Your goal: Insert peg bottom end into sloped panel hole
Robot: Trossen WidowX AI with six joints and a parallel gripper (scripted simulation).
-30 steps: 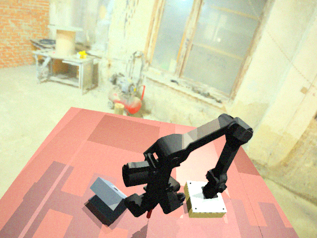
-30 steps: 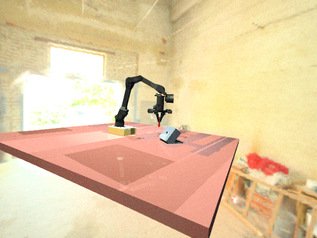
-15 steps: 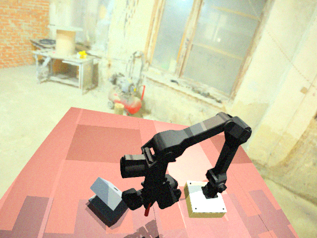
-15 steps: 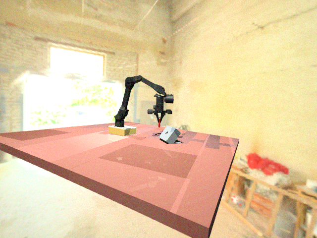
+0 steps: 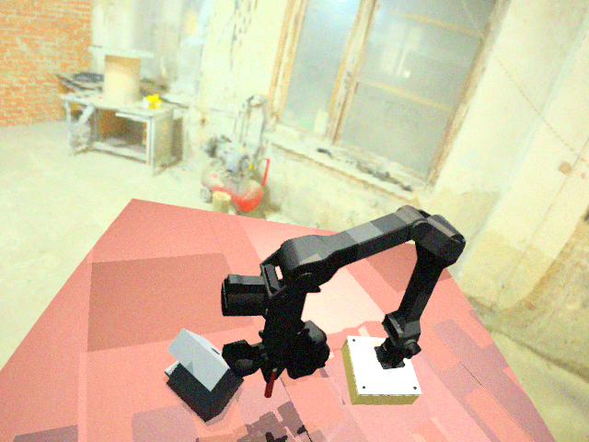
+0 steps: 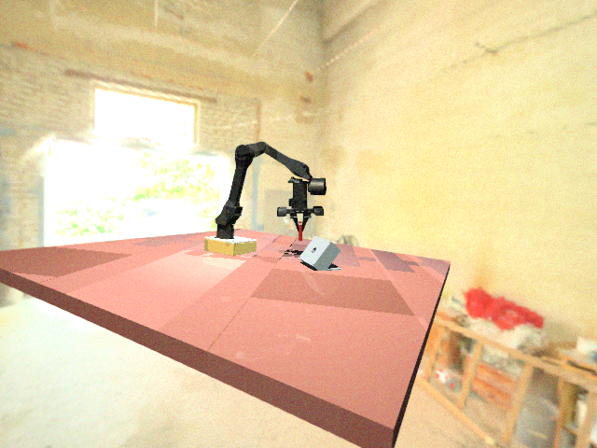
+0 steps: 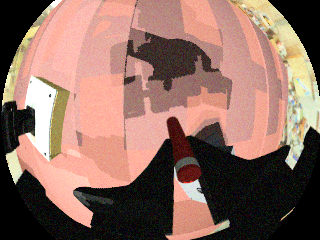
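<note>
My gripper tip is 11 cm short of the grey sloped panel, 9 cm to the left of it and 7 cm above it. Also, from my gripper tip: dark base plate: 13 cm ahead, 11 cm below, 7 cm to the right; red peg: 2 cm above.
</note>
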